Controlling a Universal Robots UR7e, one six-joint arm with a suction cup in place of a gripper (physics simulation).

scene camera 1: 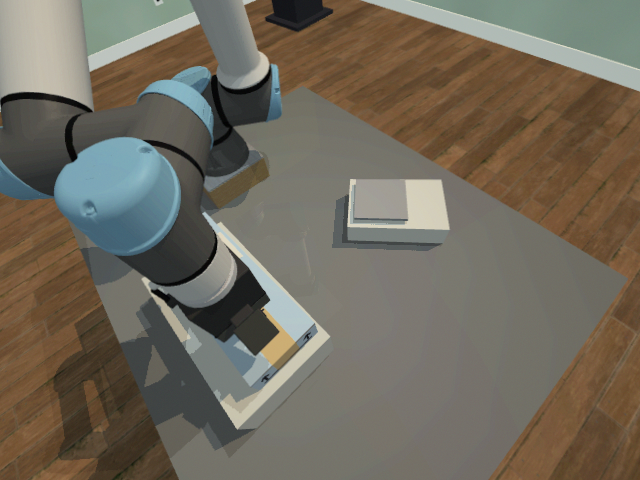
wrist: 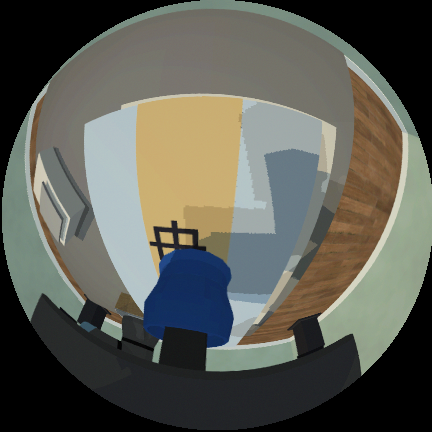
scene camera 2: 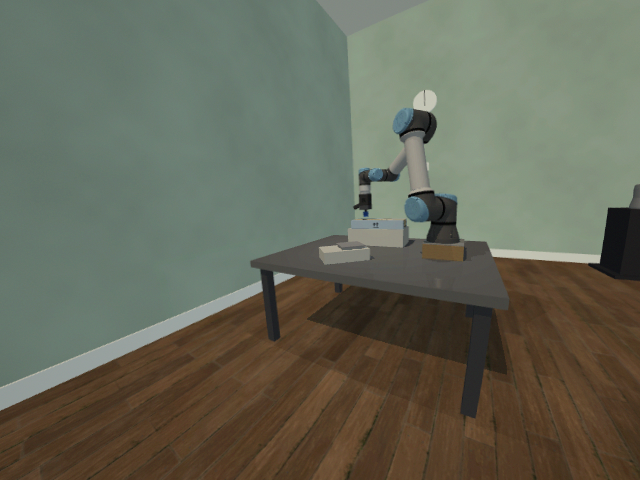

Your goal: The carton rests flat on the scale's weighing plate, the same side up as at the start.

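Where they show: hand, its tool point: (wrist: pixel 193 276) (scene camera 2: pixel 365 216); arm's base, origin of its link: (scene camera 1: pixel 223 157) (wrist: pixel 141 324) (scene camera 2: pixel 442 240).
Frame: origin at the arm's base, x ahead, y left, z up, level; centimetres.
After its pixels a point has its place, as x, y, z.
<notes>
The carton (scene camera 1: pixel 284 304) @[49.6, -17.9, 8.7] (scene camera 2: pixel 390 224) @[29.3, -16.2, 6.2] (wrist: pixel 190 150) @[52.8, -23.4, 8.7] is light blue with a tan stripe and a black grid mark on top. It lies flat in an open cream tray (scene camera 1: pixel 289 384) @[57.2, -26.0, -0.7] (scene camera 2: pixel 379 237) @[36.0, -14.9, -1.9], arrow marks on its side. My suction gripper (scene camera 2: pixel 365 212) (wrist: pixel 192 290) has a blue cup that hangs a little above the carton's top, apart from it, holding nothing. In scene camera 1 the cup is hidden behind the dark tool body. The scale (scene camera 1: pixel 426 204) @[51.9, 23.3, -1.8] (scene camera 2: pixel 343 254) @[42.9, 26.4, -3.4] is a low cream box; its grey weighing plate (scene camera 1: pixel 380 198) @[43.2, 16.6, -0.2] (scene camera 2: pixel 351 245) @[41.2, 20.0, -0.2] (wrist: pixel 52 210) @[44.3, 12.0, -0.2] bears nothing.
The arm's base stands on a wooden block (scene camera 1: pixel 240 186) @[8.2, -1.9, -4.8] (scene camera 2: pixel 443 251) @[-0.6, 8.5, -3.5] on the grey table (scene camera 1: pixel 413 335) @[67.5, -2.4, -7.6] (scene camera 2: pixel 403 268) @[14.8, 27.0, -7.6]. The scale stands apart from the tray. A black pedestal (scene camera 1: pixel 298 12) (scene camera 2: pixel 622 240) stands on the floor beyond the table.
</notes>
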